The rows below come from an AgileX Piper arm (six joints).
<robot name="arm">
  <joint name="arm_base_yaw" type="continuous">
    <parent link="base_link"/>
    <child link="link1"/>
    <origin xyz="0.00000 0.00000 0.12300" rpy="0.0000 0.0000 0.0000"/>
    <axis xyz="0 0 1"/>
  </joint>
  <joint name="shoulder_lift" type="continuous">
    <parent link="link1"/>
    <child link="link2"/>
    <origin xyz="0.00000 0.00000 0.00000" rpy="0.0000 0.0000 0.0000"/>
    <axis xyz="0 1 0"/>
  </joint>
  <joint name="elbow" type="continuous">
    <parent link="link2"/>
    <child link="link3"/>
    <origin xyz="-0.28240 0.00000 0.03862" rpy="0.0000 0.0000 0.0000"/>
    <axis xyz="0 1 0"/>
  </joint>
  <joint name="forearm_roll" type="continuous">
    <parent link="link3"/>
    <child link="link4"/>
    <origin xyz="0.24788 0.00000 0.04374" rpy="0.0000 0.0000 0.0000"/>
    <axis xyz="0.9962 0 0.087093"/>
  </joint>
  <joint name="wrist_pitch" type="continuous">
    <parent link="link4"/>
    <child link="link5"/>
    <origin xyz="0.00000 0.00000 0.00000" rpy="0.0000 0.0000 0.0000"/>
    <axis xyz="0 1 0"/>
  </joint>
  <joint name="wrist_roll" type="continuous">
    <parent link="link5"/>
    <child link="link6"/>
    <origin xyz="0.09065 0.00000 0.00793" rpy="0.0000 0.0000 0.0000"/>
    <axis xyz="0.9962 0 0.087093"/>
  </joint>
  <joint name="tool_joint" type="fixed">
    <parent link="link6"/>
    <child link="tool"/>
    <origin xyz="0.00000 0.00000 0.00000" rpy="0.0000 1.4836 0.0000"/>
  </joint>
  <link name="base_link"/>
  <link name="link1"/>
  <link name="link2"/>
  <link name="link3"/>
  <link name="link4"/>
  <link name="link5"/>
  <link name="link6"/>
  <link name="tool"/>
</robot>
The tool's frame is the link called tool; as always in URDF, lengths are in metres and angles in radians. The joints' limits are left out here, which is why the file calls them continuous.
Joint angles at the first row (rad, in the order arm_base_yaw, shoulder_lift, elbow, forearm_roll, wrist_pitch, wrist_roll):
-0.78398, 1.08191, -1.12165, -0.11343, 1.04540, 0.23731
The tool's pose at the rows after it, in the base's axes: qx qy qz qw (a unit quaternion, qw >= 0); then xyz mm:
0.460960, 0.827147, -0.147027, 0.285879, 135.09, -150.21, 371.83
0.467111, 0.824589, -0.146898, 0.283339, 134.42, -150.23, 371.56
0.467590, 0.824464, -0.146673, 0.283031, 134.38, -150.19, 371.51
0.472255, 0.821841, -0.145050, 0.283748, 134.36, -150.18, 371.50
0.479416, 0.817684, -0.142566, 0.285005, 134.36, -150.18, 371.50
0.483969, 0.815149, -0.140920, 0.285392, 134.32, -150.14, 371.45
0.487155, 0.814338, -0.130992, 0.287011, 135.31, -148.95, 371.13
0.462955, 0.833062, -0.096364, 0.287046, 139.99, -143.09, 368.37
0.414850, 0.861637, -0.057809, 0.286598, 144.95, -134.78, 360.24
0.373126, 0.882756, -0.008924, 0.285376, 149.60, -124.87, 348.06
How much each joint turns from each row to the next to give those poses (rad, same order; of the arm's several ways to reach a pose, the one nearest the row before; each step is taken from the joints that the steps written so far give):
0.00000, 0.00001, -0.00003, -0.02553, 0.01159, 0.02374
-0.00003, 0.00000, 0.00000, -0.00564, 0.00619, 0.01459
0.00003, 0.00001, 0.00002, -0.00003, 0.00080, 0.00099
-0.00003, -0.00001, 0.00000, 0.00003, 0.00023, 0.01123
0.00000, -0.00001, 0.00000, 0.00000, 0.00000, 0.01747
0.00003, 0.00002, 0.00002, -0.00002, 0.00082, 0.01097
0.00001, -0.00003, 0.00000, 0.01968, 0.00215, 0.00258
-0.00002, 0.00000, 0.00541, 0.09407, 0.01063, -0.08243
0.00001, -0.00592, 0.03189, 0.11714, 0.00099, -0.14076
0.00003, -0.00667, 0.05009, 0.12952, 0.00356, -0.12847

